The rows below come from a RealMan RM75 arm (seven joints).
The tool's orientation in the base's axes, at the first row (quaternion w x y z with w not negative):
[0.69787, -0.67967, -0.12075, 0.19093]
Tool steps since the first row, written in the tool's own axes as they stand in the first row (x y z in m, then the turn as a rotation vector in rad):
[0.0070, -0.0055, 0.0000, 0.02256, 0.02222, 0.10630]
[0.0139, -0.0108, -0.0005, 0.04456, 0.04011, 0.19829]
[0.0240, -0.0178, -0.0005, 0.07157, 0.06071, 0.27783]
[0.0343, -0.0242, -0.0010, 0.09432, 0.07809, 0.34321]
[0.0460, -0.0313, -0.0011, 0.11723, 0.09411, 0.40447]
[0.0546, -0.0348, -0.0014, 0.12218, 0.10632, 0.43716]
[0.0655, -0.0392, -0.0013, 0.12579, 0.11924, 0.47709]
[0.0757, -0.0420, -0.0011, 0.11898, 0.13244, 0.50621]
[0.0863, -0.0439, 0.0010, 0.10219, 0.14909, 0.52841]
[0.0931, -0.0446, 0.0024, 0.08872, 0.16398, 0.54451]
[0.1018, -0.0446, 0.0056, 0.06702, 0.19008, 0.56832]
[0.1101, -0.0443, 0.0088, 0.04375, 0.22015, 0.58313]
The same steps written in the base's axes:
[0.0068, 0.0030, 0.0048, -0.02752, 0.10572, -0.01917]
[0.0138, 0.0055, 0.0095, -0.04898, 0.19828, -0.03465]
[0.0236, 0.0098, 0.0155, -0.06088, 0.28176, -0.05386]
[0.0337, 0.0138, 0.0209, -0.07022, 0.35062, -0.07015]
[0.0450, 0.0187, 0.0269, -0.07751, 0.41583, -0.08530]
[0.0532, 0.0221, 0.0296, -0.08831, 0.44750, -0.09636]
[0.0634, 0.0269, 0.0330, -0.10348, 0.48514, -0.10766]
[0.0727, 0.0315, 0.0348, -0.12341, 0.50853, -0.11881]
[0.0816, 0.0379, 0.0359, -0.14970, 0.52139, -0.13280]
[0.0871, 0.0421, 0.0360, -0.17021, 0.53016, -0.14563]
[0.0936, 0.0487, 0.0354, -0.20256, 0.54239, -0.16850]
[0.0996, 0.0552, 0.0345, -0.23287, 0.54583, -0.19560]

